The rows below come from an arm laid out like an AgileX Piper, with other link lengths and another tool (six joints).
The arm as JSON. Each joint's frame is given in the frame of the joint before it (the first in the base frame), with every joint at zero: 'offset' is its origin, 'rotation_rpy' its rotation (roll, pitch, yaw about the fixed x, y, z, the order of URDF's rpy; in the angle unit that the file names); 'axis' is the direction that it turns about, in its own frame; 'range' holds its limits. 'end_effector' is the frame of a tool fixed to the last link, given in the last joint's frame.
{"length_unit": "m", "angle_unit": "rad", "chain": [
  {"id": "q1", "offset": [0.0, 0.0, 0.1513], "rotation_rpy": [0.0, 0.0, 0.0], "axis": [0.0, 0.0, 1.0], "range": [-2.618, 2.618]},
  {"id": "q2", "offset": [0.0, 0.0, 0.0], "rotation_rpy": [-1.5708, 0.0, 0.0], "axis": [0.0, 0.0, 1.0], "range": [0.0, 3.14]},
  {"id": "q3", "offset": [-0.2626, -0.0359, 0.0], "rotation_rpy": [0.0, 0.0, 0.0], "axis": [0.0, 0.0, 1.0], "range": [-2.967, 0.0]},
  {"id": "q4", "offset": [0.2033, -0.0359, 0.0], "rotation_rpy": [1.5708, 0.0, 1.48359], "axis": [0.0, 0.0, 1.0], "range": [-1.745, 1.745]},
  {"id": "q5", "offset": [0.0, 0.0, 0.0], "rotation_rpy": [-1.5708, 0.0, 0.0], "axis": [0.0, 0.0, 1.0], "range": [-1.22, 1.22]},
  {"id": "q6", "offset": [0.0, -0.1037, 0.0], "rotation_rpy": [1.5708, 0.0, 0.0], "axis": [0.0, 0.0, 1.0], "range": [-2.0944, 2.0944]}
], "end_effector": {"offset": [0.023, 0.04, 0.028], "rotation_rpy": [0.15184, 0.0, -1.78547]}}
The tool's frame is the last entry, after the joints.
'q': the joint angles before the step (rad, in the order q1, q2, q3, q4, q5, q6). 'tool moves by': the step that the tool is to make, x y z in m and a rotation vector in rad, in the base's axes. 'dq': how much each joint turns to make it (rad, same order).
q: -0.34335 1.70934 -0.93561 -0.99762 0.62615 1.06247
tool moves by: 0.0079 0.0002 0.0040 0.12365 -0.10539 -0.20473
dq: -0.02212 0.00633 -0.03466 0.16402 0.02109 0.08589
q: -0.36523 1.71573 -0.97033 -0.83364 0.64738 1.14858
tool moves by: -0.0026 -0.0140 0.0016 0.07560 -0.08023 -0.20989
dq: -0.05933 0.00064 -0.00441 0.08029 0.01245 0.11502
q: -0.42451 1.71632 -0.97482 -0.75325 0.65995 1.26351
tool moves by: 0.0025 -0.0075 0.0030 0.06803 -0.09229 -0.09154
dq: -0.05111 -0.00243 0.00029 0.09005 -0.05814 0.01868
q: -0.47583 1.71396 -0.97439 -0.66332 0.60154 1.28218
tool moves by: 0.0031 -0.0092 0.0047 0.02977 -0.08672 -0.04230
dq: -0.04812 -0.00218 0.00087 0.05136 -0.07581 -0.00122
